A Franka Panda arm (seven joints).
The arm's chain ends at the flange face. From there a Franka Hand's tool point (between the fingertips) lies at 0.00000 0.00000 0.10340 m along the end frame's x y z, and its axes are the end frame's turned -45 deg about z.
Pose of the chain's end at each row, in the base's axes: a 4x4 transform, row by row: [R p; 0 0 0 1], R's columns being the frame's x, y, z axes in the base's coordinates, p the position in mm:
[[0.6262 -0.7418 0.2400 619.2], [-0.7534 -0.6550 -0.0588 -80.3], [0.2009 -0.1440 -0.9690 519.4], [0 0 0 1]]
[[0.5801 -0.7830 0.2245 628.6], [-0.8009 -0.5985 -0.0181 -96.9], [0.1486 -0.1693 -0.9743 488.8], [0 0 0 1]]
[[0.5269 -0.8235 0.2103 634.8], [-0.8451 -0.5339 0.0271 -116.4], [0.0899 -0.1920 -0.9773 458.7], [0 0 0 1]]
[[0.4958 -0.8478 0.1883 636.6], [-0.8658 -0.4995 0.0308 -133.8], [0.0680 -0.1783 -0.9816 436.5], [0 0 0 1]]
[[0.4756 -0.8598 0.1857 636.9], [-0.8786 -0.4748 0.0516 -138.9], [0.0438 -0.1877 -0.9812 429.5], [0 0 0 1]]
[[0.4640 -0.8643 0.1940 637.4], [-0.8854 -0.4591 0.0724 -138.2], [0.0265 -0.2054 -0.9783 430.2], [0 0 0 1]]
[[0.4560 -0.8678 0.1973 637.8], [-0.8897 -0.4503 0.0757 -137.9], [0.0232 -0.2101 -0.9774 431.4], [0 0 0 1]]
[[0.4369 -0.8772 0.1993 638.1], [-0.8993 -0.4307 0.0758 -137.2], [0.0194 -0.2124 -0.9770 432.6], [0 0 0 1]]
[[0.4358 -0.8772 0.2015 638.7], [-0.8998 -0.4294 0.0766 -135.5], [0.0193 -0.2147 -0.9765 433.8], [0 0 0 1]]
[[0.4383 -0.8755 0.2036 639.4], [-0.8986 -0.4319 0.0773 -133.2], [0.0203 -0.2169 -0.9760 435.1], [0 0 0 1]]
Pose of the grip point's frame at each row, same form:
[[0.9673 -0.0817 0.2400 644.0], [-0.0696 -0.9959 -0.0588 -86.4], [0.2439 0.0402 -0.9690 419.2], [0 0 0 1]]
[[0.9639 -0.1435 0.2245 651.8], [-0.1431 -0.9895 -0.0181 -98.8], [0.2248 -0.0146 -0.9743 388.1], [0 0 0 1]]
[[0.9549 -0.2097 0.2103 656.5], [-0.2201 -0.9751 0.0271 -113.6], [0.1993 -0.0722 -0.9773 357.6], [0 0 0 1]]
[[0.9501 -0.2489 0.1883 656.1], [-0.2590 -0.9654 0.0308 -130.6], [0.1742 -0.0780 -0.9816 335.0], [0 0 0 1]]
[[0.9443 -0.2717 0.1857 656.1], [-0.2855 -0.9570 0.0516 -133.6], [0.1637 -0.1018 -0.9812 328.0], [0 0 0 1]]
[[0.9392 -0.2831 0.1940 657.5], [-0.3014 -0.9507 0.0724 -130.7], [0.1640 -0.1265 -0.9783 329.0], [0 0 0 1]]
[[0.9361 -0.2912 0.1973 658.2], [-0.3107 -0.9475 0.0757 -130.1], [0.1650 -0.1322 -0.9774 330.3], [0 0 0 1]]
[[0.9292 -0.3113 0.1993 658.7], [-0.3314 -0.9405 0.0758 -129.4], [0.1639 -0.1365 -0.9770 331.6], [0 0 0 1]]
[[0.9284 -0.3121 0.2015 659.5], [-0.3326 -0.9399 0.0766 -127.6], [0.1655 -0.1382 -0.9765 332.8], [0 0 0 1]]
[[0.9290 -0.3091 0.2036 660.5], [-0.3300 -0.9408 0.0773 -125.2], [0.1677 -0.1390 -0.9760 334.2], [0 0 0 1]]

